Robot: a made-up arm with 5 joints.
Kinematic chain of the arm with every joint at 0, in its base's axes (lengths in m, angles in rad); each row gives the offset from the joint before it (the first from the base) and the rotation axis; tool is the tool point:
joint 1: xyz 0 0 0.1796 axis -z
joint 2: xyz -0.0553 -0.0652 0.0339 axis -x
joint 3: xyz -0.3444 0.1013 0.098 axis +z
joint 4: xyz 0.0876 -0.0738 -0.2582 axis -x
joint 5: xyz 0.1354 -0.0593 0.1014 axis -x
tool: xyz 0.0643 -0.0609 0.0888
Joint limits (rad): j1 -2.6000..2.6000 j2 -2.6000..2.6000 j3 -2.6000..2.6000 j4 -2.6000..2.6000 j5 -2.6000..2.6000
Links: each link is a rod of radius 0.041 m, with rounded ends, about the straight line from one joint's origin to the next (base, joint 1, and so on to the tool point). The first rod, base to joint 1, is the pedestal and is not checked.
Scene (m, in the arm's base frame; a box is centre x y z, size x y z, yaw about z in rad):
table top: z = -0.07
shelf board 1: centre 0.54 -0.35 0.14 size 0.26 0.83 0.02 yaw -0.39
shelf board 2: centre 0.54 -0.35 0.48 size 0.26 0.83 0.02 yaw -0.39
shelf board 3: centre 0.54 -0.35 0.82 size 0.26 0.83 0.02 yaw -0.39
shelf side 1: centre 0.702 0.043 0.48 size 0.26 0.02 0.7 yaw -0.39
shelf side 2: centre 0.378 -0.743 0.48 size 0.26 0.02 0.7 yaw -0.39
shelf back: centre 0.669 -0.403 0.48 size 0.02 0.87 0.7 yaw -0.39
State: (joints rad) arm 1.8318 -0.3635 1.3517 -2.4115 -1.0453
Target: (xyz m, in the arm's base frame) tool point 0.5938 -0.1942 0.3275
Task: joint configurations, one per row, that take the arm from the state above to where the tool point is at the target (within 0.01 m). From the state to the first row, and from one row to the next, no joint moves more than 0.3 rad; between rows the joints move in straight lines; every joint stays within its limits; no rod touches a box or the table.
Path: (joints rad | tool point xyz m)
1: 2.0238 -0.6328 1.0770 -2.2518 -1.0260 | 0.4684 0.0231 0.1289
2: 2.2159 -0.9021 0.8023 -2.0921 -1.0067 | 0.3839 -0.1062 0.1949
3: 2.4080 -1.1714 0.5276 -1.9323 -0.9874 | 0.2852 -0.1712 0.2176
4: 2.6000 -1.4407 0.2529 -1.7726 -0.9680 | 0.2190 -0.1961 0.2063
5: 2.6000 -1.3594 0.5320 -1.8421 -0.9037 | 0.2293 -0.2175 0.2690
6: 2.6000 -1.2780 0.8111 -1.9116 -0.8393 | 0.2688 -0.2340 0.3236
7: 2.6000 -1.1967 1.0902 -1.9810 -0.7749 | 0.3333 -0.2429 0.3616
8: 2.6000 -1.1153 1.3692 -2.0505 -0.7105 | 0.4154 -0.2411 0.3765
9: 2.6000 -1.0340 1.6483 -2.1200 -0.6461 | 0.5057 -0.2257 0.3652
10: 2.6000 -0.9526 1.9274 -2.1894 -0.5817 | 0.5938 -0.1942 0.3275

